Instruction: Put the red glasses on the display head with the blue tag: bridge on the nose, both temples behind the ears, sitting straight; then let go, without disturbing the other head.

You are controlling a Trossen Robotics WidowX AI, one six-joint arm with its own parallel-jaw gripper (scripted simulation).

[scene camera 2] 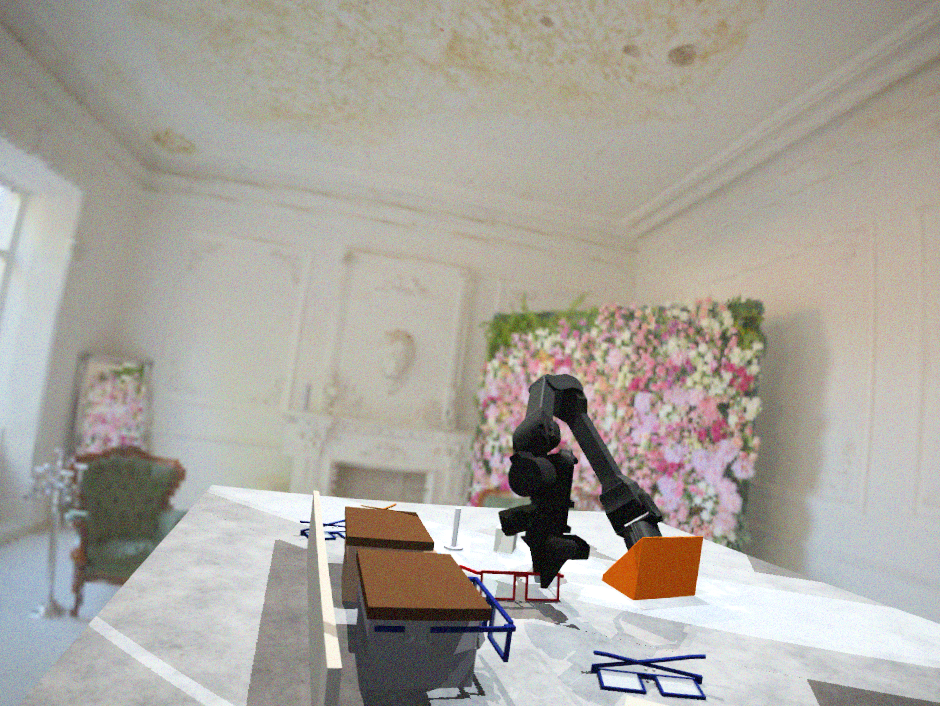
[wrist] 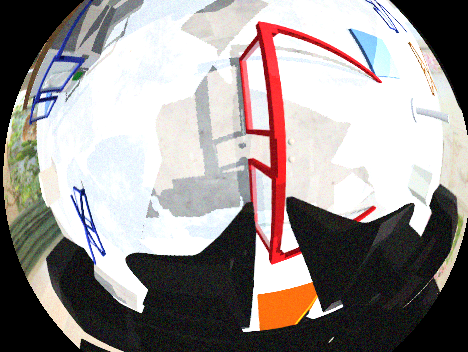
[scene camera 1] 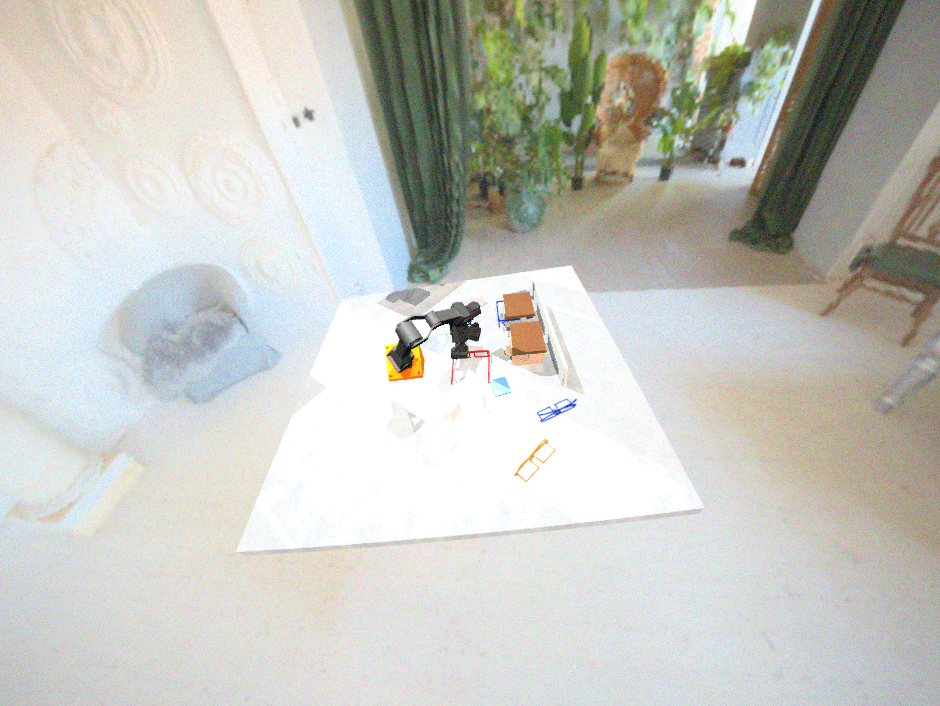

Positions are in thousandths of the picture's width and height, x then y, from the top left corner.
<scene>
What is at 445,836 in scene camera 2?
A head.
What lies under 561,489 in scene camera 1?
A head.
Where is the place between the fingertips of the gripper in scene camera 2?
575,829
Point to a head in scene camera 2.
428,753
</scene>
